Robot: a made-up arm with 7 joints.
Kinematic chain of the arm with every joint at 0, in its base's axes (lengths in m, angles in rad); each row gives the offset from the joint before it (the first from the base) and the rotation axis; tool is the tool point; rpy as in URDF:
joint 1: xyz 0 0 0.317 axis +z
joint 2: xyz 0 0 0 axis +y
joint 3: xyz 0 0 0.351 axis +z
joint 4: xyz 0.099 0 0 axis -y
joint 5: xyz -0.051 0 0.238 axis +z
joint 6: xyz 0 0 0 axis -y
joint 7: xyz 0.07 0 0 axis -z
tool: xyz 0 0 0 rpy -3.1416 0 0
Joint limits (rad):
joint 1: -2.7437..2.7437
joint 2: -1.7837..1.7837
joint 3: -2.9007..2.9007
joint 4: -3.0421..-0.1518
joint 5: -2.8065..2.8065
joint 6: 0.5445..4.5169
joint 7: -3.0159..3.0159
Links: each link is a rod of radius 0.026 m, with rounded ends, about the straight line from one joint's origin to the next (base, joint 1, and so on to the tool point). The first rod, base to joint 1, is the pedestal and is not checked.
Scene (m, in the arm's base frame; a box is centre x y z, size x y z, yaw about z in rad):
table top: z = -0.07
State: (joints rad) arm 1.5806 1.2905 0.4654 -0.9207 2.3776 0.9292 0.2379
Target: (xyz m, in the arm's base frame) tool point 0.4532 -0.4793 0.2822
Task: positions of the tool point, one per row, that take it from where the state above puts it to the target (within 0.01 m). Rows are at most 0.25 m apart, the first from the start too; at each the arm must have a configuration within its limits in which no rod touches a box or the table.
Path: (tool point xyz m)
1: 0.0503 0.6527 0.2400
2: 0.2566 0.6018 0.2338
3: 0.4371 0.4869 0.2315
4: 0.5717 0.3191 0.2333
5: 0.6453 0.1160 0.2393
6: 0.6493 -0.1004 0.2495
7: 0.5828 -0.3063 0.2639
8: 0.4532 -0.4793 0.2822

